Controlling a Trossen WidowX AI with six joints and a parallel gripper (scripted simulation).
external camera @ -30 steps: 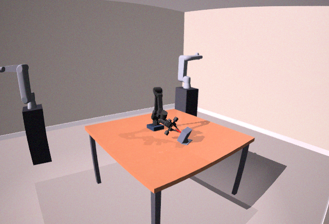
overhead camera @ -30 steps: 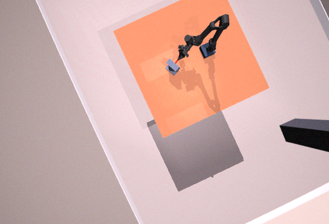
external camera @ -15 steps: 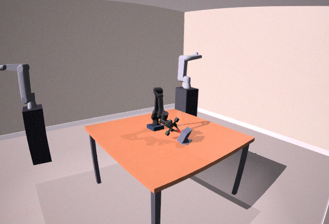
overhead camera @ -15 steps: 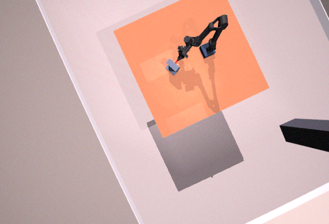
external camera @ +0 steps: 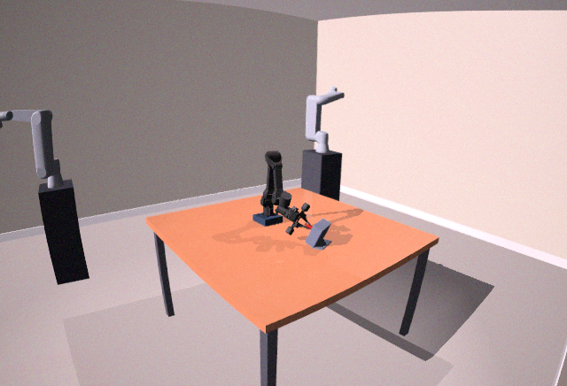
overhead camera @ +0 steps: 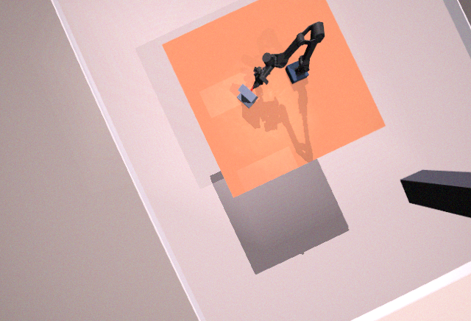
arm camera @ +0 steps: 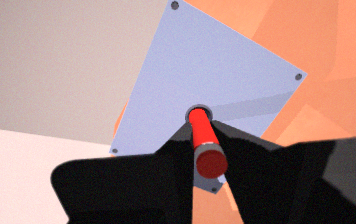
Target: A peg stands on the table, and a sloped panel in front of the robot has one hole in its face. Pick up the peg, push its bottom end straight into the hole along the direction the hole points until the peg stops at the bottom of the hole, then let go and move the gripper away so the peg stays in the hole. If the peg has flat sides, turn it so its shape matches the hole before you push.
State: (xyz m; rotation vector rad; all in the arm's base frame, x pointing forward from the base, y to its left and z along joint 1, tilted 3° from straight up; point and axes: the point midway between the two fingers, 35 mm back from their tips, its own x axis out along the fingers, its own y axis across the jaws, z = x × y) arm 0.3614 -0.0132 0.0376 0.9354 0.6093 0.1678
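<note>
The red peg is 10 mm to the right of my gripper tip, 10 mm behind it and 10 mm above it. Round my gripper tip: sloped panel (40 mm ahead, 20 mm to the left, 20 mm below).
</note>
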